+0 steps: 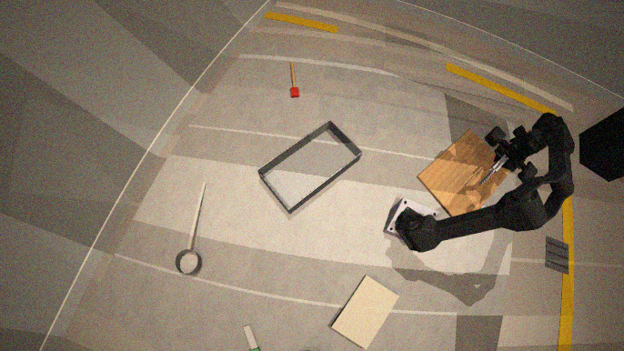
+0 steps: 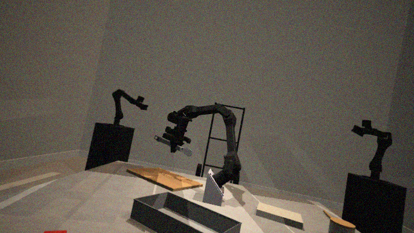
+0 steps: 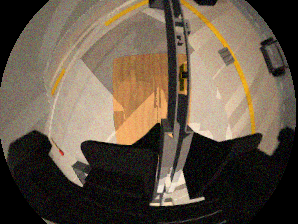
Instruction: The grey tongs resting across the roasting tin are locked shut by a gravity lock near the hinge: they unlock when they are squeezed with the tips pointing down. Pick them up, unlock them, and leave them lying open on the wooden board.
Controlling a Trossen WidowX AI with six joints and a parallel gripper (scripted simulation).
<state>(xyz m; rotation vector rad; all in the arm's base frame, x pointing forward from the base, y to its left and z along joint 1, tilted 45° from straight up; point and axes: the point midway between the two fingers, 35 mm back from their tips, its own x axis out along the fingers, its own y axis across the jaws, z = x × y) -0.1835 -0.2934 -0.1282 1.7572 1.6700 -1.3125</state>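
Right now the wooden board is 30 mm ahead of my gripper tip, 10 mm to the right of it and 140 mm below it. Round my gripper tip: roasting tin: 540 mm ahead, 280 mm to the left, 120 mm below; then pale slab: 180 mm ahead, 590 mm to the left, 130 mm below.
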